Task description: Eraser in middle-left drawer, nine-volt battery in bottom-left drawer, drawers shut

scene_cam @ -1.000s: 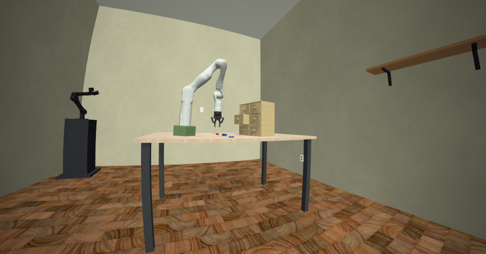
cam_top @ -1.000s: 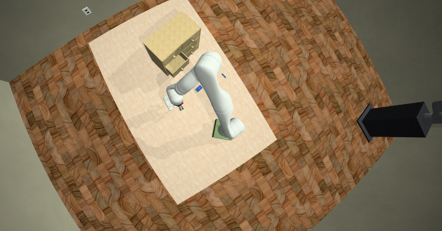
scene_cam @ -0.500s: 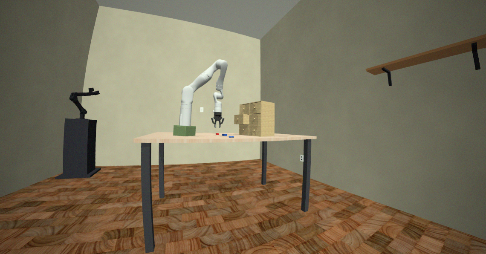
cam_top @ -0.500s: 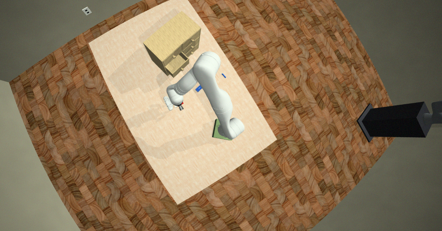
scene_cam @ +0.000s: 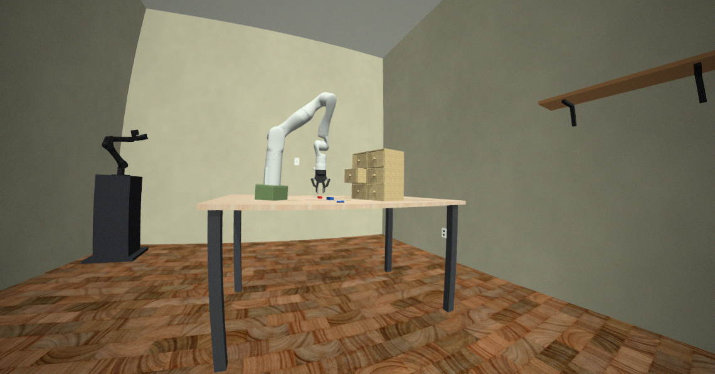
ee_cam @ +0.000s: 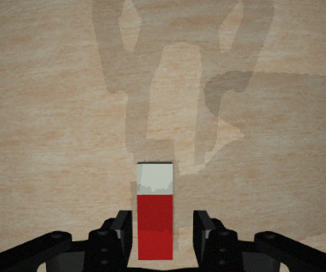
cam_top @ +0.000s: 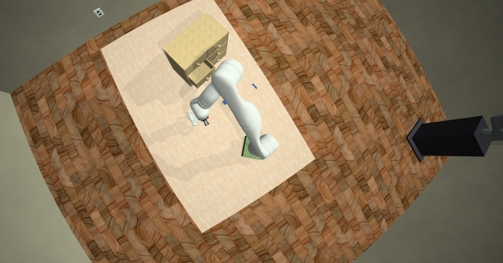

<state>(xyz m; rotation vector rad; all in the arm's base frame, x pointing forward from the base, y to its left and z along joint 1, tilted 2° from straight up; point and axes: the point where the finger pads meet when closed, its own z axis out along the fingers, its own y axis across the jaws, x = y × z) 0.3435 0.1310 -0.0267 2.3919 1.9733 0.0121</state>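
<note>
The red eraser lies 50 mm below my hand and 10 mm to the left of it. Also, from my hand: blue nine-volt battery 170 mm to the right, 40 mm below; then thin blue stick 390 mm to the right, 50 mm below, 40 mm behind.
</note>
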